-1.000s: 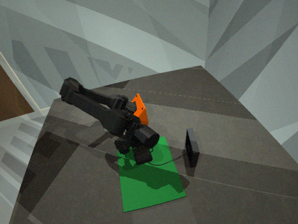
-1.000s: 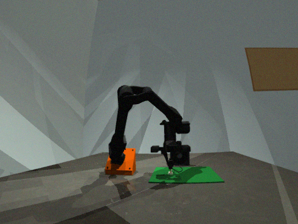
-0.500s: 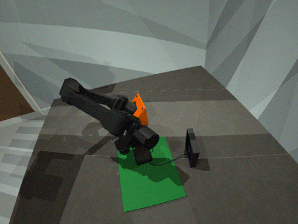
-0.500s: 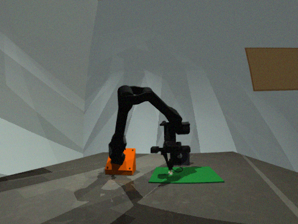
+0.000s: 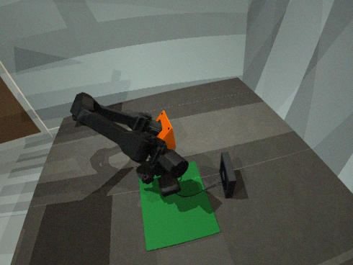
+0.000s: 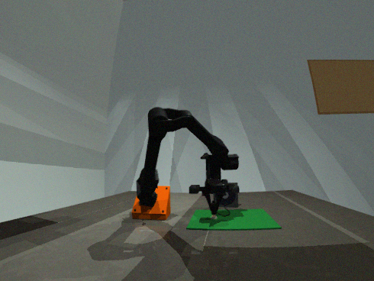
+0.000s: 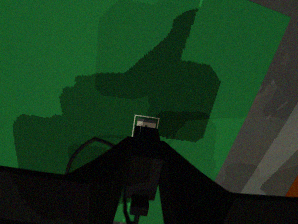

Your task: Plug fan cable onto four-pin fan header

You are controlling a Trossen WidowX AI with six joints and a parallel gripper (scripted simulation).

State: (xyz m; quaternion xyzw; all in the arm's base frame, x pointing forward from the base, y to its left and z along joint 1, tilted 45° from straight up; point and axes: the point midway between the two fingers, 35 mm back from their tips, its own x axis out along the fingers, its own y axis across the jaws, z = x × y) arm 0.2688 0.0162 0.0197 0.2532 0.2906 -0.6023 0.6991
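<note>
My gripper tip is now 10 mm to the right of the plug and 10 mm below it. The rest, counted from my gripper tip: black fan 200 mm to the left, 50 mm ahead, 30 mm above; then green board 70 mm ahead, 50 mm below, 10 mm to the left.
</note>
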